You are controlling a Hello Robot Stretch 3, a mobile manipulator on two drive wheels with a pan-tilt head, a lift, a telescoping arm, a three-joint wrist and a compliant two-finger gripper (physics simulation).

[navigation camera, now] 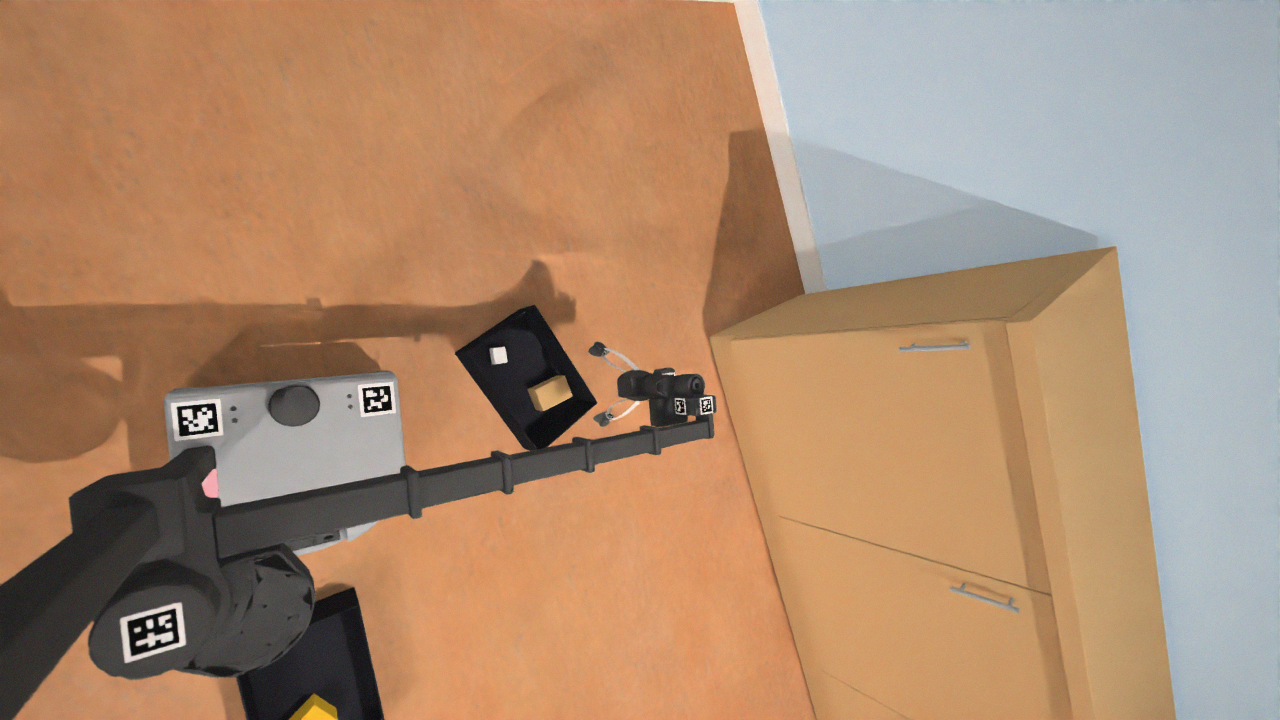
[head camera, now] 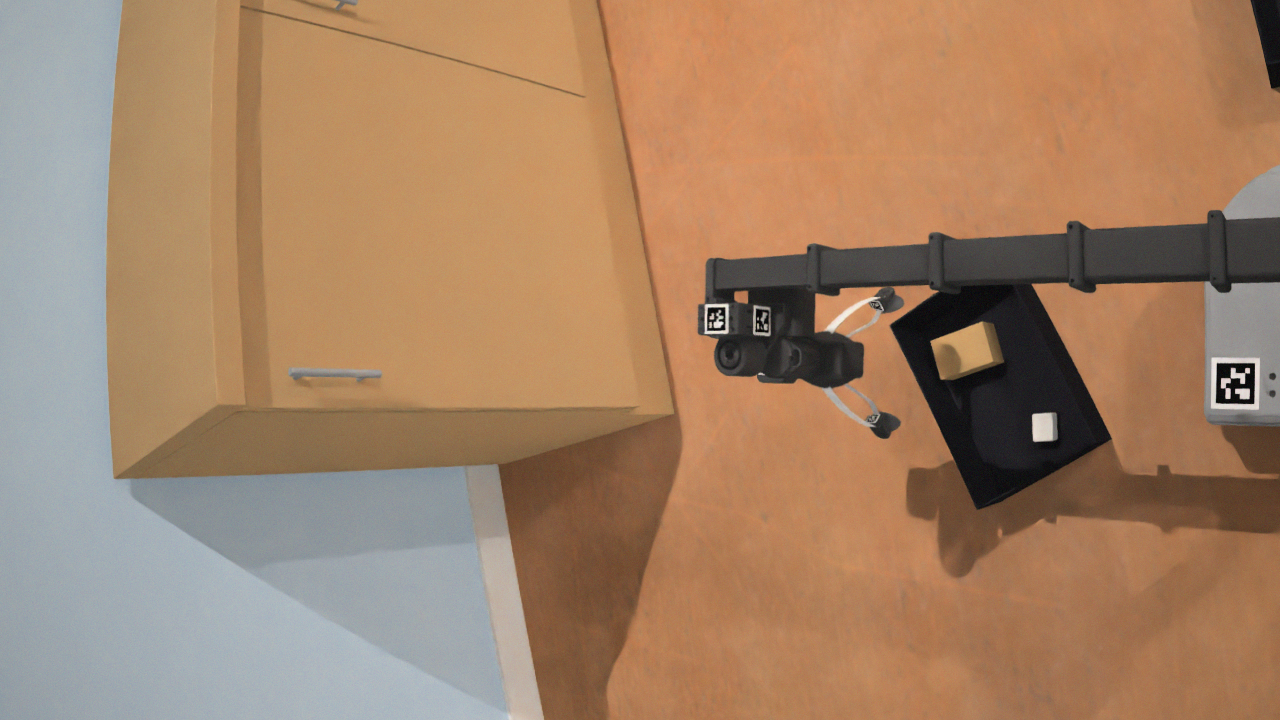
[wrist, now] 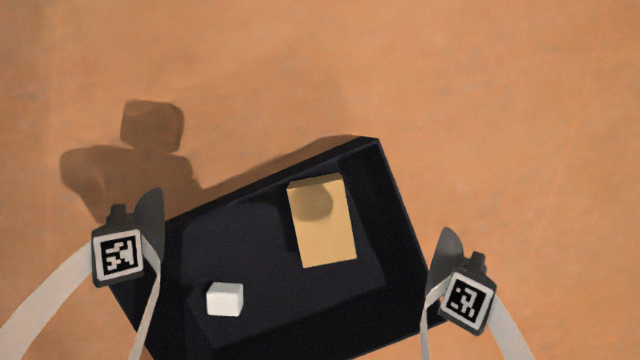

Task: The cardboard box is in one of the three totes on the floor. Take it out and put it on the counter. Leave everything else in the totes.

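Where they show: gripper, fingertip midpoint: (navigation camera: 595, 384) (head camera: 894, 363); robot's base at its link origin: (navigation camera: 294, 403).
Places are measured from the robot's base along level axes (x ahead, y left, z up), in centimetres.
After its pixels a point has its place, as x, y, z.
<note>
The tan cardboard box (head camera: 970, 351) {-4.2, -53.3, 5.4} (navigation camera: 550, 393) {-4.3, -53.7, 5.4} (wrist: 325, 230) lies in a black tote (head camera: 993, 447) {9.8, -51.0, 0.4} (navigation camera: 494, 388) {-1.7, -41.1, 0.3} (wrist: 405, 220), near one end of it. My gripper (head camera: 884, 363) {-2.2, -58.7, 20.1} (navigation camera: 600, 384) {-2.2, -58.7, 20.1} (wrist: 300, 234) {-2.2, -58.7, 20.1} is open and empty. In the head and navigation views it shows on the cabinet side of this tote, with its fingers pointing towards the tote. In the wrist view the fingertips stand on either side of the tote, with the box between them, farther off. The counter's top is hard to make out in these views.
A small white cube (head camera: 1043, 427) {6.4, -42.1, 3.3} (navigation camera: 498, 355) {6.4, -41.9, 3.2} (wrist: 225, 299) lies in the same tote. Another black tote (navigation camera: 362, 658) {-55.9, -7.5, 0.4} with a yellow object (navigation camera: 315, 708) {-60.0, 1.5, 4.8} stands beside the base (navigation camera: 295, 456) {-8.6, 0.6, 16.0}. A tan cabinet (head camera: 429, 223) {-21.7, -116.5, 54.4} (navigation camera: 895, 429) {-18.4, -115.5, 60.8} stands against the blue wall. Part of a black tote (head camera: 1269, 44) {-46.6, -6.8, 0.4} shows at the head view's top right.
</note>
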